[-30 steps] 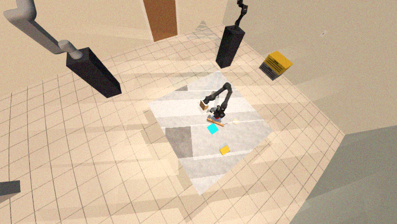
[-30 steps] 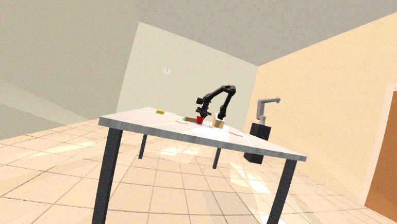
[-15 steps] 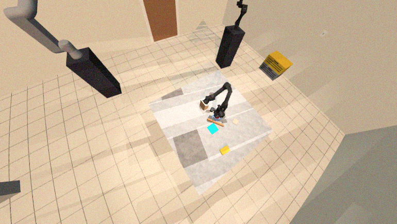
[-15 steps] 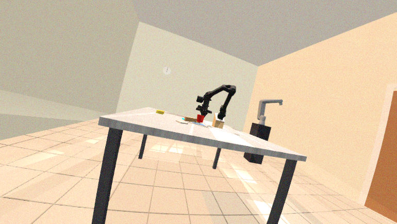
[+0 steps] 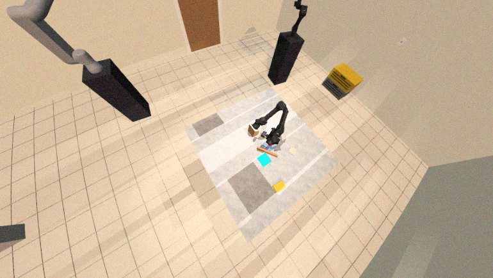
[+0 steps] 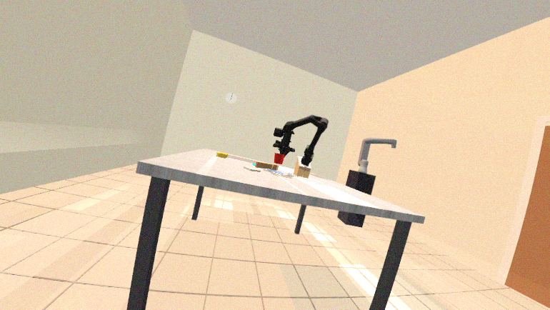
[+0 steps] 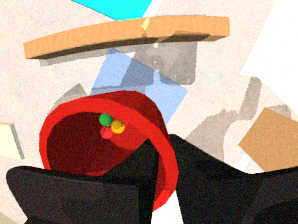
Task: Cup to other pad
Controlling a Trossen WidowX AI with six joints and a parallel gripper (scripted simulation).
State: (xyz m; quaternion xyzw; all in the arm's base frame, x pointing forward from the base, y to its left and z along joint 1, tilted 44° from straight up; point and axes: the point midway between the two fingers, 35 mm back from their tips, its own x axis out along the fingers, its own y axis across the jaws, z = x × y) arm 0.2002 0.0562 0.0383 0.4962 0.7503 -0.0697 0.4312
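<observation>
Now: gripper tip 14 cm short of the cyan pad, 11 cm to the left of it and 11 cm above it. From my gripper tip the other things lie so: wooden bar (9 cm below, 9 cm ahead, 4 cm to the right); then light blue pad (11 cm below, 3 cm ahead, 2 cm to the left); then red cup (2 cm to the left, 2 cm ahead).
</observation>
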